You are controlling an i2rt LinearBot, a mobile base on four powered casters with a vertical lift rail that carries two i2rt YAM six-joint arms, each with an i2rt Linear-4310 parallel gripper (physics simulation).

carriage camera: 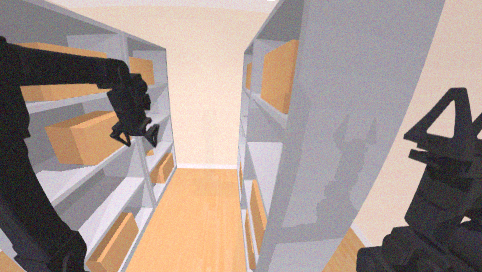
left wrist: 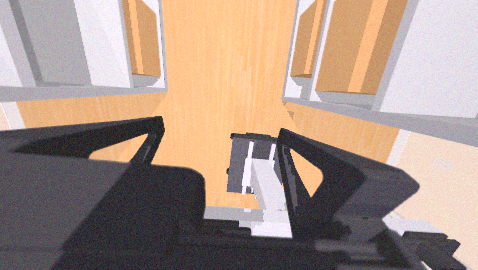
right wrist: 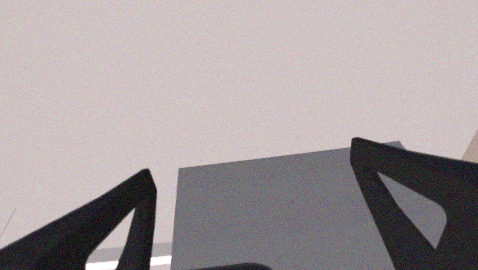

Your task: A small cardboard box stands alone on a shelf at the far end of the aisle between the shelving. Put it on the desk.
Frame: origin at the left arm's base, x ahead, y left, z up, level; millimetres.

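Seen in the pictures: left gripper, fingertip midpoint: [carriage camera: 142, 146] [left wrist: 222, 129]; right gripper, fingertip midpoint: [right wrist: 251, 164]; right arm's base, link origin: [left wrist: 421, 246].
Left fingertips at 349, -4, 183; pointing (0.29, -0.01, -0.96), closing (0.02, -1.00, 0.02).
Observation:
A point is followed by its place in that frame, as x, y, z.
A small orange-brown piece [carriage camera: 150, 152] @[1622, 794, -577], likely the small cardboard box, shows on a low far shelf of the left shelving in the carriage camera. It is largely hidden behind my left gripper, so I cannot be sure. My left gripper [carriage camera: 141, 145] @[349, -4, 183] [left wrist: 222, 129] @[349, -4, 183] is open and empty, pointing down in front of the left shelving. In the left wrist view floor lies beyond its fingers, and the small box cannot be made out. My right gripper [carriage camera: 472, 100] @[37, -631, 441] [right wrist: 251, 164] @[37, -631, 441] is open and empty, raised at the right beside the right shelving. The desk does not show in these views.
Grey shelving [carriage camera: 144, 172] @[1167, 616, -563] with larger cardboard boxes [carriage camera: 90, 137] @[707, 612, 33] [carriage camera: 115, 242] @[564, 604, -832] lines the aisle's left. A tall grey side panel [carriage camera: 350, 75] @[341, -662, 458] stands close at right, with boxes [carriage camera: 280, 75] @[560, -505, 440] beyond. The aisle floor [carriage camera: 195, 215] @[1153, 103, -1152] runs to the end wall [carriage camera: 205, 100] @[2166, 135, 52]. A dark-and-white base [left wrist: 240, 165] @[-251, -155, -853] shows below the left gripper.

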